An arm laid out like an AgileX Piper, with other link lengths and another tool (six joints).
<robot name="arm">
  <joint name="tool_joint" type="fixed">
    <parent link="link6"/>
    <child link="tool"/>
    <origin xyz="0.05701 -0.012 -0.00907" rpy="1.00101 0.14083 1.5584"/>
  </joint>
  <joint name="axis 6" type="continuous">
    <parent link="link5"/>
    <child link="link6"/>
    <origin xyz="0.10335 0 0.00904"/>
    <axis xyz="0.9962 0 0.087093"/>
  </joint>
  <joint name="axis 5" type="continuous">
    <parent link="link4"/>
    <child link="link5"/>
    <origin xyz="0 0 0"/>
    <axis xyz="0 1 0"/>
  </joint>
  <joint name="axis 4" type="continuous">
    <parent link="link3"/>
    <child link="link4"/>
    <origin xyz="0.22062 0 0.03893"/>
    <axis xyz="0.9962 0 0.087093"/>
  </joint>
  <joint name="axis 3" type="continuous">
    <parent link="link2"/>
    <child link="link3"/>
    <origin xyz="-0.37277 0 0.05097"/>
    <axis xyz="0 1 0"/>
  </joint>
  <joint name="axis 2" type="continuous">
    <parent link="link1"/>
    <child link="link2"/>
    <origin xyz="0 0 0"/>
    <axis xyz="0 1 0"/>
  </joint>
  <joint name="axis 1" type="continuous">
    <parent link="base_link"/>
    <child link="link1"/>
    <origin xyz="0 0 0.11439"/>
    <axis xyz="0 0 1"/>
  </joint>
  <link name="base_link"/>
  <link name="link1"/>
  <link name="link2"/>
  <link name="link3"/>
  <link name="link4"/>
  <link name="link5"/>
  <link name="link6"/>
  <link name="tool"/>
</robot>
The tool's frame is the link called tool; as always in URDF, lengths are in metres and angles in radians. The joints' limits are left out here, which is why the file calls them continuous.
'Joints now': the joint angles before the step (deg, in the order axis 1, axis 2, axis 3, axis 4, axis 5, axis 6). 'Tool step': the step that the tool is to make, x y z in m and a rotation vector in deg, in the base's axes. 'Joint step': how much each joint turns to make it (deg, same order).
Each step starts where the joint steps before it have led.
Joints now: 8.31, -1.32, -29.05, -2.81, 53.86, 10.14
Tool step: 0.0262, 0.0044, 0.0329, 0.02, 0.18, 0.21
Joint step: 0.01, 8.54, -1.60, 0.00, -6.76, 0.24
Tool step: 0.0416, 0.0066, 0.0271, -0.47, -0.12, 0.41
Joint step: -0.01, 10.14, 0.21, -0.23, -10.42, -0.07
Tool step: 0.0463, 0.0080, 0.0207, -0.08, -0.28, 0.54
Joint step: 0.01, 10.31, 0.02, -0.04, -10.61, 0.05
